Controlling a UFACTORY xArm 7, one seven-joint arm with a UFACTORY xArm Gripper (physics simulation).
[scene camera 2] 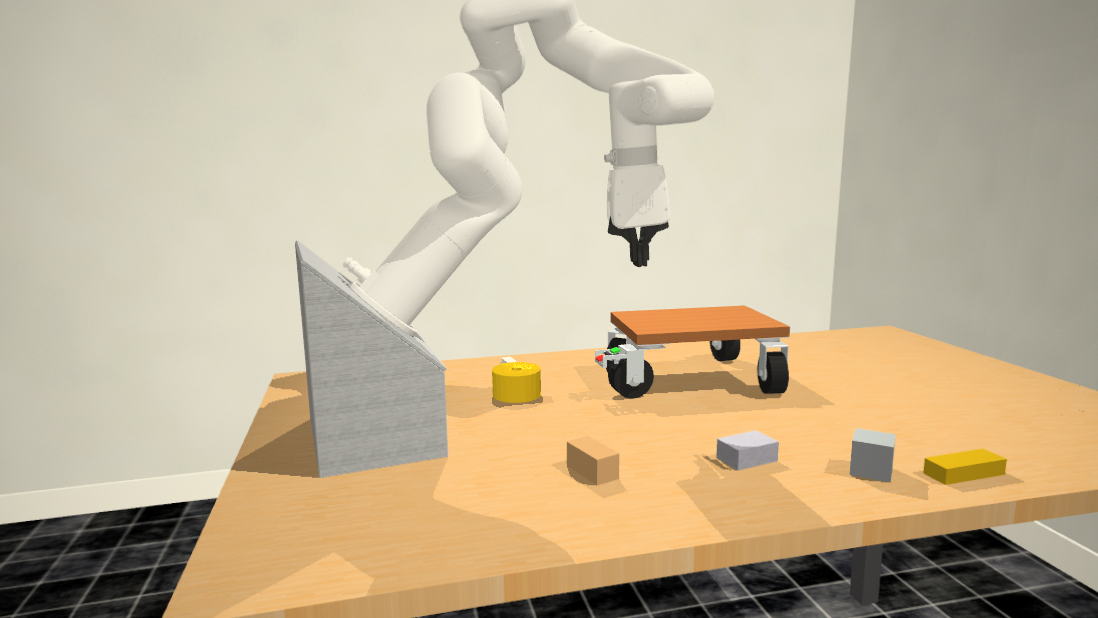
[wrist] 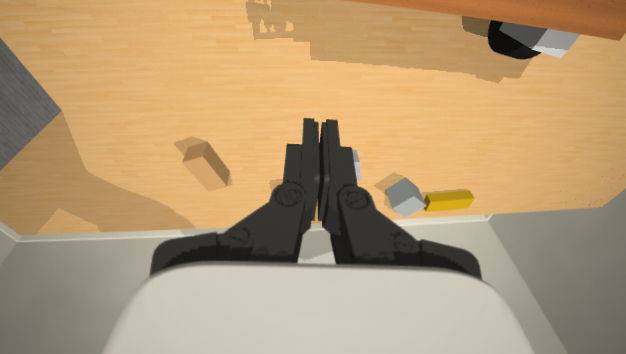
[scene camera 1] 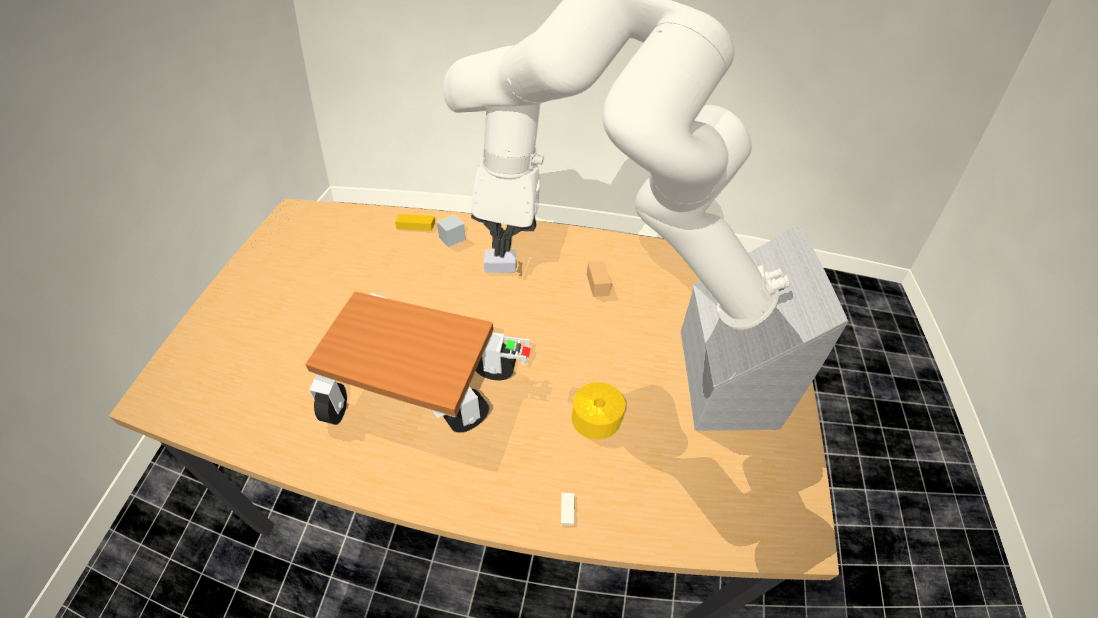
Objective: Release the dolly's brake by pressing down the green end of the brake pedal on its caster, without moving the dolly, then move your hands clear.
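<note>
Gripper (scene camera 2: 640, 265). Dolly (scene camera 1: 426, 357), (scene camera 2: 723, 327). Yellow cylinder (scene camera 1: 598, 408), (scene camera 2: 515, 382); out of frame in the wrist view. Tan block (scene camera 2: 596, 462), (wrist: 201, 160). Lavender block (scene camera 2: 750, 449). Yellow bar (scene camera 2: 971, 465). Grey cube (scene camera 2: 872, 453).
</note>
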